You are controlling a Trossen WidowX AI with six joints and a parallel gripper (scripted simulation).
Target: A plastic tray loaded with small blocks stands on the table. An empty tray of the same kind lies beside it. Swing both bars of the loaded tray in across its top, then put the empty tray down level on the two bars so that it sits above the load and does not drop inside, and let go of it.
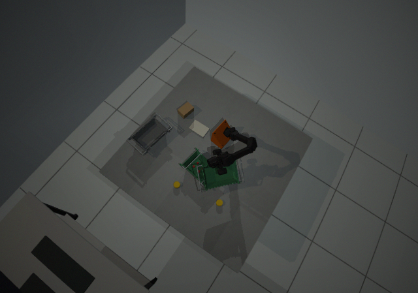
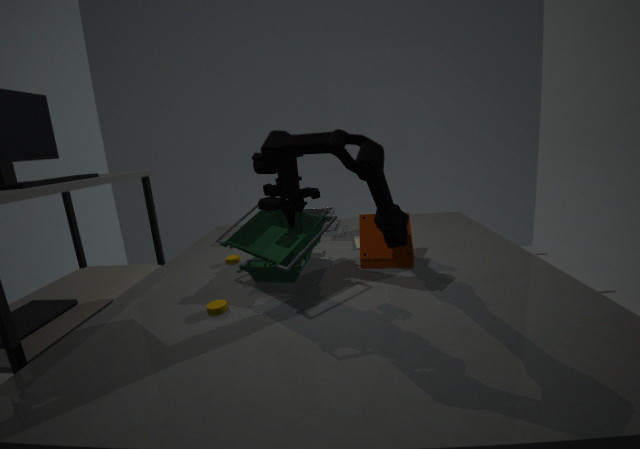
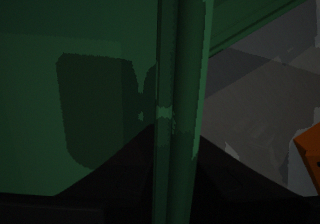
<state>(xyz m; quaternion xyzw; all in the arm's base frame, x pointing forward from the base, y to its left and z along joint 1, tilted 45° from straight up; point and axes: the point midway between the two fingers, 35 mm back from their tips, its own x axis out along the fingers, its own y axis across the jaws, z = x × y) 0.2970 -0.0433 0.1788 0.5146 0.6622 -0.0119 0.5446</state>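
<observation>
My gripper tip is now 5 cm short of the green tray and 6 cm to the right of it. The rest, counted from my gripper tip: white pad: 25 cm behind, 32 cm to the right, 17 cm below; brown box: 32 cm behind, 51 cm to the right, 14 cm below.
</observation>
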